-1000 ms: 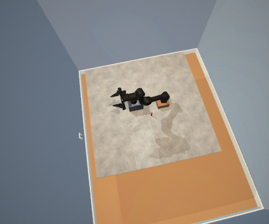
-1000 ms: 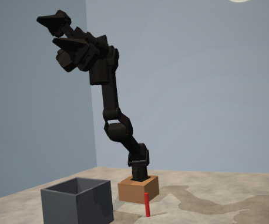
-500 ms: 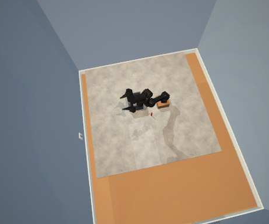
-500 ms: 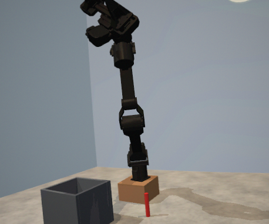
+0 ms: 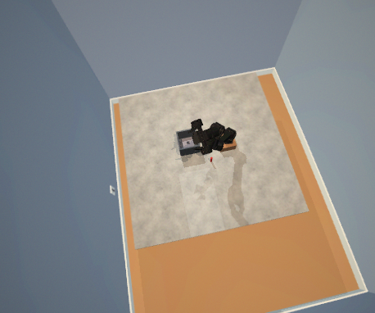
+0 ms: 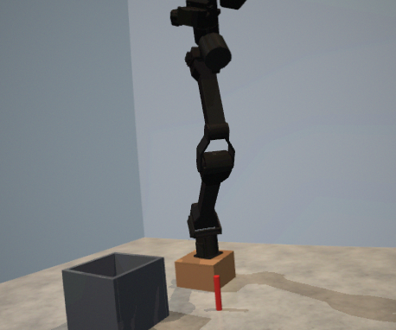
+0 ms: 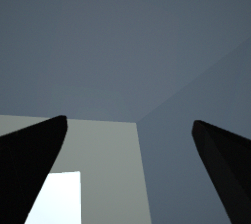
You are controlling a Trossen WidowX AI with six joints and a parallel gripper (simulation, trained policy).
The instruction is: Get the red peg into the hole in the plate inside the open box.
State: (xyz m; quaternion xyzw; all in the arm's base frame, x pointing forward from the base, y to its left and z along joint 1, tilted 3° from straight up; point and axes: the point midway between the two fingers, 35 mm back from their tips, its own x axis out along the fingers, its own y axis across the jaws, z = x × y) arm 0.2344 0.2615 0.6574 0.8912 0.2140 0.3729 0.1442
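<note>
The red peg is 14 cm behind my gripper tip, 14 cm to the right of it and 70 cm below it. Round my gripper tip: plate: 3 cm ahead, 29 cm to the right, 70 cm below.
</note>
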